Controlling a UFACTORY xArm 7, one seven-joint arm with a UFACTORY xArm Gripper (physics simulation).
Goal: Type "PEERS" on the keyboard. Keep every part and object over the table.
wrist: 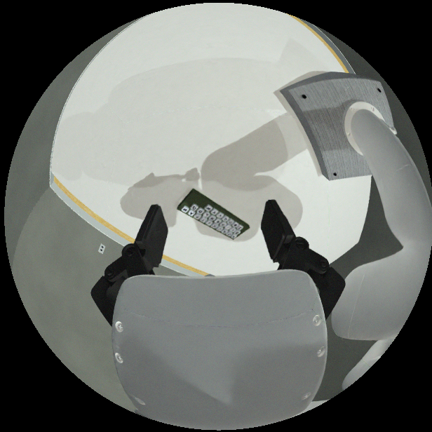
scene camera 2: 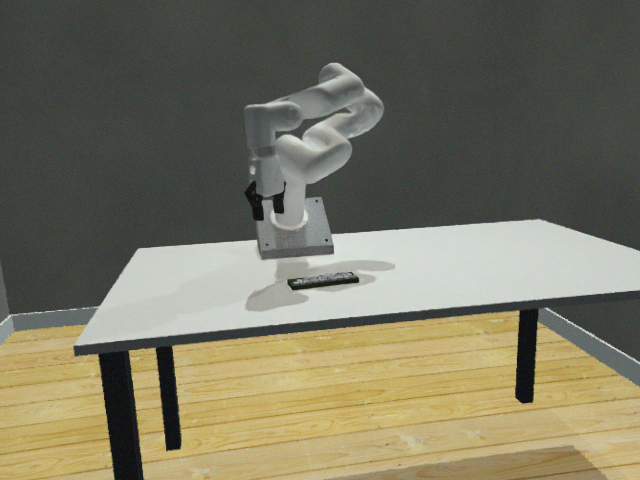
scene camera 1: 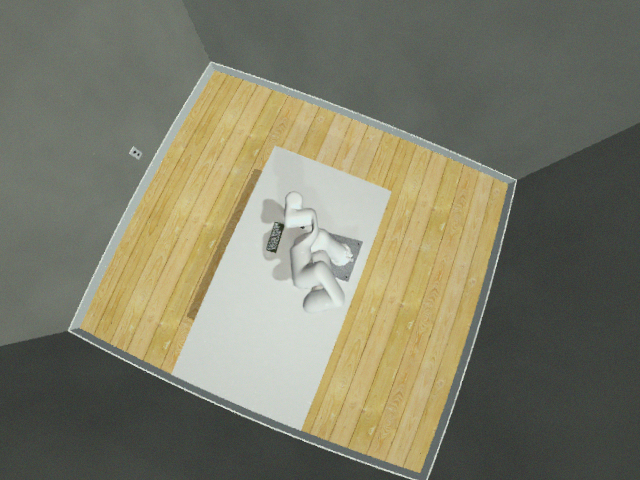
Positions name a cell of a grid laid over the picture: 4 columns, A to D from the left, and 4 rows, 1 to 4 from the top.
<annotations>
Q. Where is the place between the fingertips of the gripper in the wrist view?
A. At B2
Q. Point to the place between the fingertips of the gripper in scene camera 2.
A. At B2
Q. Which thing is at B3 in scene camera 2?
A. A keyboard.
</annotations>
